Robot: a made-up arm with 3 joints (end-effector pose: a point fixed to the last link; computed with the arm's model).
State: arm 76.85 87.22 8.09
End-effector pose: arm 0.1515 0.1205 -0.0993 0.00 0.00 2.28
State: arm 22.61 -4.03 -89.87
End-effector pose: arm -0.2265 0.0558 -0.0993 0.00 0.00 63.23
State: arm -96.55 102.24 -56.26
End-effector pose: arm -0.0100 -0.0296 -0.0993 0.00 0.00 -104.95
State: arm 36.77 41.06 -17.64
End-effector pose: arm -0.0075 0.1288 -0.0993 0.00 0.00 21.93
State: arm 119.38 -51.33 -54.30
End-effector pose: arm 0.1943 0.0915 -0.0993 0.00 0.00 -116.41
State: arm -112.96 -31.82 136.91
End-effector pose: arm 0.2756 -0.0417 -0.0993 0.00 0.00 -55.77
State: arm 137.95 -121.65 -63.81
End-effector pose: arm 0.2061 -0.0903 -0.0993 0.00 0.00 164.21
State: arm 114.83 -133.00 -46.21
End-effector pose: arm 0.1662 -0.0020 -0.0993 0.00 0.00 158.38
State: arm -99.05 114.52 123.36
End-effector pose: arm -0.3557 0.0430 -0.0993 0.00 0.00 90.21
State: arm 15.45 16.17 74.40
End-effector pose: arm 0.1386 -0.0376 -0.0993 0.00 0.00 -73.68
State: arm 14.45 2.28 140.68
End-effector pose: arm -0.0194 -0.2204 -0.0993 0.00 0.00 -152.85
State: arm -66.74 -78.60 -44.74
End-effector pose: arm -0.1795 -0.0613 -0.0993 0.00 0.00 32.88
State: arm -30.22 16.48 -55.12
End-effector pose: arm -0.1480 -0.0612 -0.0993 0.00 0.00 101.82
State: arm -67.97 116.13 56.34
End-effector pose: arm -0.3104 0.0315 -0.0993 0.00 0.00 127.76
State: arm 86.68 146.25 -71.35
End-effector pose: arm 0.0952 -0.0413 -0.0993 0.00 0.00 130.92
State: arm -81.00 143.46 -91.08
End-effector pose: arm -0.1019 0.1118 -0.0993 0.00 0.00 -44.46
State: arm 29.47 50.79 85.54
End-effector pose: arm 0.2167 0.0254 -0.0993 0.00 0.00 -64.22
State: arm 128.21 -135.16 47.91
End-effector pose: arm 0.1794 0.2030 -0.0993 0.00 0.00 48.72
